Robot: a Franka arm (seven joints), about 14 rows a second.
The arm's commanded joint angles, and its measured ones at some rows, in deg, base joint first. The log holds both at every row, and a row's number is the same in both.
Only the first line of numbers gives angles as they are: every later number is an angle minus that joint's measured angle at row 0.
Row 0, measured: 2.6 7.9 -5.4 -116.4 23.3 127.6 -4.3
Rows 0 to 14, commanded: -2.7 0.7 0.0 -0.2 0.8 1.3 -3.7; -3.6 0.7 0.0 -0.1 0.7 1.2 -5.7; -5.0 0.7 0.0 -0.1 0.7 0.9 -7.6; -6.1 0.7 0.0 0.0 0.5 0.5 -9.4; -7.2 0.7 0.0 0.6 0.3 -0.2 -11.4; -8.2 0.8 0.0 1.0 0.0 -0.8 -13.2; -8.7 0.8 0.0 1.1 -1.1 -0.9 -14.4; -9.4 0.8 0.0 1.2 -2.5 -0.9 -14.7; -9.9 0.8 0.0 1.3 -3.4 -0.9 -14.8; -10.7 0.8 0.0 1.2 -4.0 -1.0 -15.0; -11.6 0.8 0.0 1.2 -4.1 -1.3 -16.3; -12.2 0.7 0.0 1.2 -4.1 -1.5 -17.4; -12.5 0.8 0.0 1.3 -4.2 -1.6 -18.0; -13.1 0.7 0.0 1.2 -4.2 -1.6 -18.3; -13.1 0.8 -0.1 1.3 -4.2 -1.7 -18.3
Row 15, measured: -11.0 0.2 -0.4 0.3 -2.8 -0.2 -16.7
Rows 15 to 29, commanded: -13.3 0.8 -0.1 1.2 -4.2 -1.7 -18.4; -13.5 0.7 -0.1 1.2 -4.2 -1.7 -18.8; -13.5 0.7 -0.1 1.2 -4.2 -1.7 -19.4; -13.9 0.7 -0.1 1.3 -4.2 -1.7 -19.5; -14.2 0.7 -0.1 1.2 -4.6 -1.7 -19.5; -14.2 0.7 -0.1 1.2 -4.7 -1.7 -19.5; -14.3 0.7 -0.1 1.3 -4.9 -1.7 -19.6; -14.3 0.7 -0.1 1.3 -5.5 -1.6 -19.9; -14.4 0.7 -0.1 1.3 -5.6 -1.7 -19.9; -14.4 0.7 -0.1 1.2 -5.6 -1.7 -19.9; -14.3 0.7 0.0 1.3 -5.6 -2.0 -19.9; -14.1 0.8 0.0 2.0 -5.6 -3.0 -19.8; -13.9 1.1 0.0 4.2 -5.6 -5.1 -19.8; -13.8 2.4 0.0 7.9 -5.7 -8.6 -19.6; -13.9 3.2 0.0 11.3 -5.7 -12.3 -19.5
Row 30, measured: -12.8 0.5 -0.4 3.6 -5.0 -5.2 -18.9
